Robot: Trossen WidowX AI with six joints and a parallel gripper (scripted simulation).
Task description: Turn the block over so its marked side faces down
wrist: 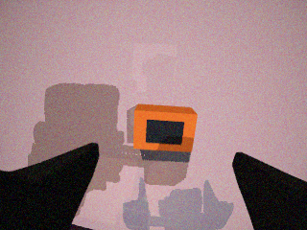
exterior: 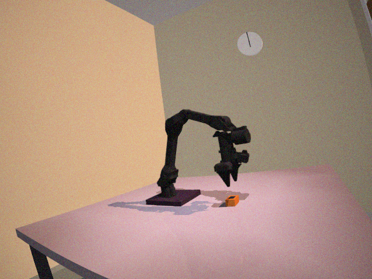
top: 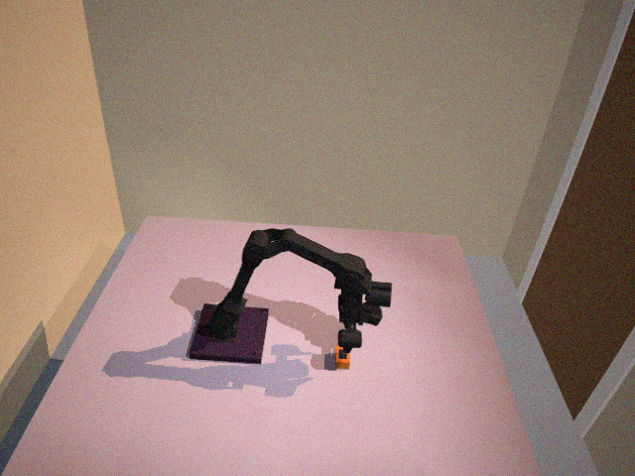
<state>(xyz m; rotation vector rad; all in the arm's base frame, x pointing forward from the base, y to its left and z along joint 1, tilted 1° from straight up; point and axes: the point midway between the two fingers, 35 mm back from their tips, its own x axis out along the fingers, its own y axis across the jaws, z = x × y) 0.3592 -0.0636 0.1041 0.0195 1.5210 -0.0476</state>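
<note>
My gripper tip is 70 mm above the block and 10 mm past it.
</note>
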